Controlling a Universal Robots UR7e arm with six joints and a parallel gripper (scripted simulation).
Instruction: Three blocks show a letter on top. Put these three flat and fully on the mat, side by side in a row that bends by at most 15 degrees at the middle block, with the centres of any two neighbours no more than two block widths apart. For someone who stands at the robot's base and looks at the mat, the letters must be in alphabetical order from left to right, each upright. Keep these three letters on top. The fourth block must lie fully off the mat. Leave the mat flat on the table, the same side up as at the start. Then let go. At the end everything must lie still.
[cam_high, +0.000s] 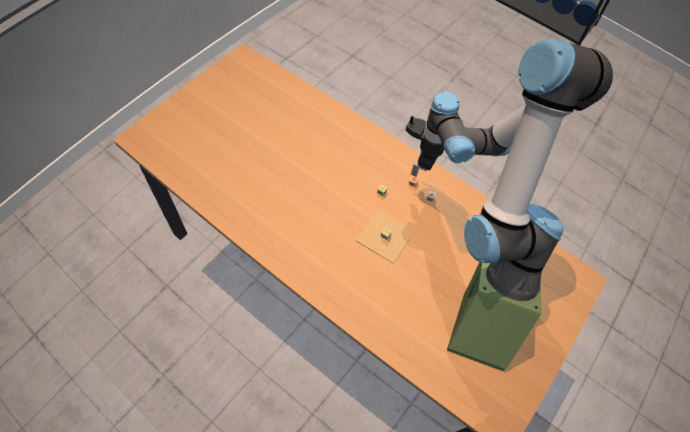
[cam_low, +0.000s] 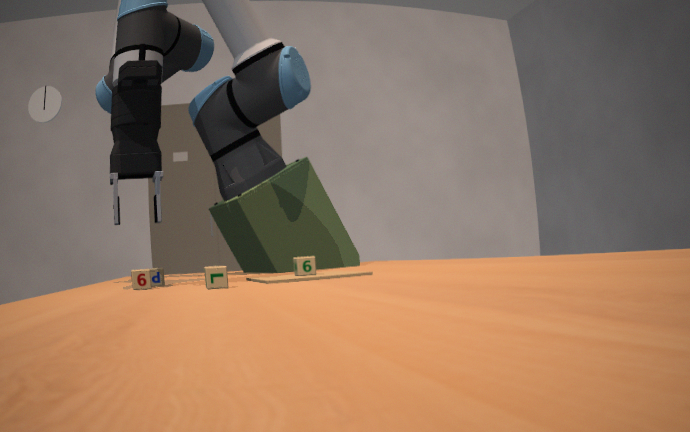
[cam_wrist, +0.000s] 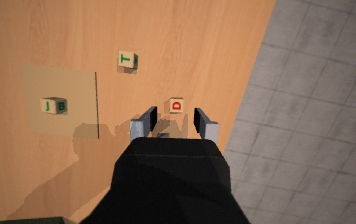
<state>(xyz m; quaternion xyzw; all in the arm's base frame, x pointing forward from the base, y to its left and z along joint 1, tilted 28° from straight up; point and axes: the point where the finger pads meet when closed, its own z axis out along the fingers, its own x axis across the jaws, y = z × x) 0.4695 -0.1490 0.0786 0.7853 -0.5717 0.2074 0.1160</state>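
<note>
Right now the red D block is 9 cm below my hand. Round my hand: thin tan mat: 7 cm behind, 22 cm to the left, 10 cm below; blue-marked block: 8 cm behind, 9 cm below.
</note>
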